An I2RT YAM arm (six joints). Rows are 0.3 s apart.
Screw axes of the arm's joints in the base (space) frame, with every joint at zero. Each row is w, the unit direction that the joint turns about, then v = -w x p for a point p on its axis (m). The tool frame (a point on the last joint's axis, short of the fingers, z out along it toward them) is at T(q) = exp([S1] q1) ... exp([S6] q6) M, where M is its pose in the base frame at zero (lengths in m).
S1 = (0, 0, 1, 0, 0, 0)
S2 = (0, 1, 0, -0.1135, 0, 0.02)
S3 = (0, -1, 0, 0.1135, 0, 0.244)
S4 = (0, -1, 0, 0.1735, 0, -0.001)
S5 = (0, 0, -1, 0, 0.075, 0)
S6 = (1, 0, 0, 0, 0.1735, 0)
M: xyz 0.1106 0 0.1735 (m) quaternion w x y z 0.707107 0 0.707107 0
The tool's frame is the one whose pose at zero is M.
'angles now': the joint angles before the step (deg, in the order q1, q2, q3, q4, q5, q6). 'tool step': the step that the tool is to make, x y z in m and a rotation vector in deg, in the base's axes. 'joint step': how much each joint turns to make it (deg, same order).
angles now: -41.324 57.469 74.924 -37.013 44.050 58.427
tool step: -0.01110 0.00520 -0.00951 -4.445 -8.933 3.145
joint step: -1.970 -5.768 -7.840 10.559 -5.642 1.699
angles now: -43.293 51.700 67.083 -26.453 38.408 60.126
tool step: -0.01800 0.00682 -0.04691 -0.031 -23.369 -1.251
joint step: -3.489 -9.446 -15.949 11.439 -4.673 19.755
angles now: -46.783 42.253 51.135 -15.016 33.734 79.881
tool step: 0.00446 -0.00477 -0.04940 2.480 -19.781 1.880
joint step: -0.752 -2.792 -13.024 12.080 -4.118 18.653
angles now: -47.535 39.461 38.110 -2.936 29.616 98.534
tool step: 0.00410 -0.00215 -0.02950 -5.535 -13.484 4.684
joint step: -0.398 -0.843 -11.123 20.234 -5.000 7.080
